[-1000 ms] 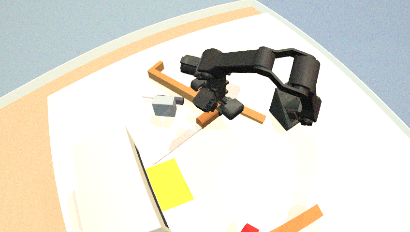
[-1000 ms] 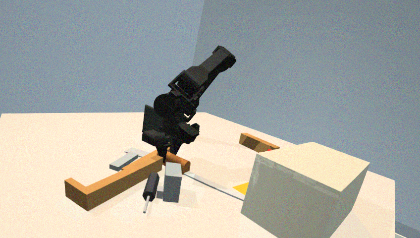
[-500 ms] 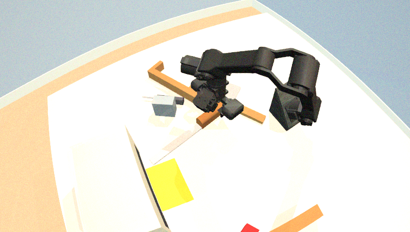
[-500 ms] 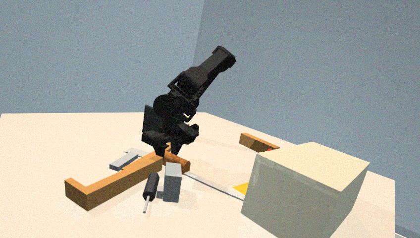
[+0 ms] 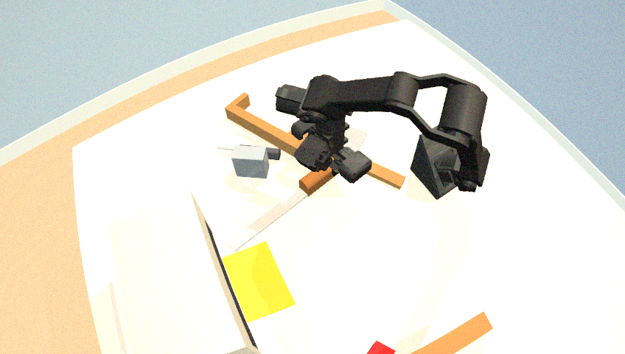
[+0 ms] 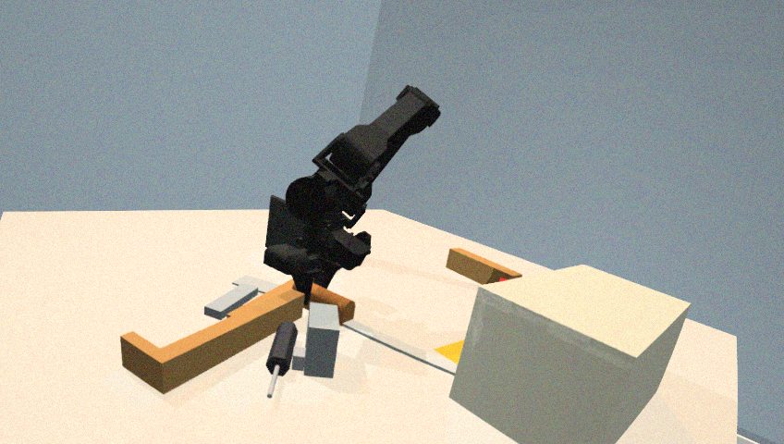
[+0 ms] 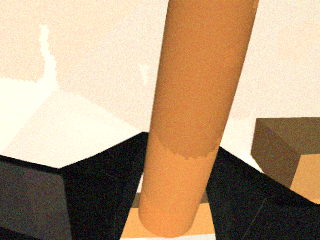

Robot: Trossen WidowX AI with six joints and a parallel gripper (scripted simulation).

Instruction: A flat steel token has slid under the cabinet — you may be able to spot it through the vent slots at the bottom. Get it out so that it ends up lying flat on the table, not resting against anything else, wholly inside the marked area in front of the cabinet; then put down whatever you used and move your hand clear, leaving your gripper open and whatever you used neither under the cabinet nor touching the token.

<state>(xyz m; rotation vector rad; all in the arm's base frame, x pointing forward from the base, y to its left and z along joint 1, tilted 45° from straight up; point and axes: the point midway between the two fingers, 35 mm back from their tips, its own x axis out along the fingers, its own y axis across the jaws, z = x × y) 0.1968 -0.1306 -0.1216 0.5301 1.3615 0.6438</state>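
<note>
The long orange bar is 50 mm behind my gripper tip and 10 mm to the right of it. The rest, counted from my gripper tip: dark-handled pin tool (130 mm ahead, 170 mm to the right); small grey cube (130 mm ahead, 140 mm to the right); grey block (140 mm ahead, 110 mm to the right, 30 mm above).
</note>
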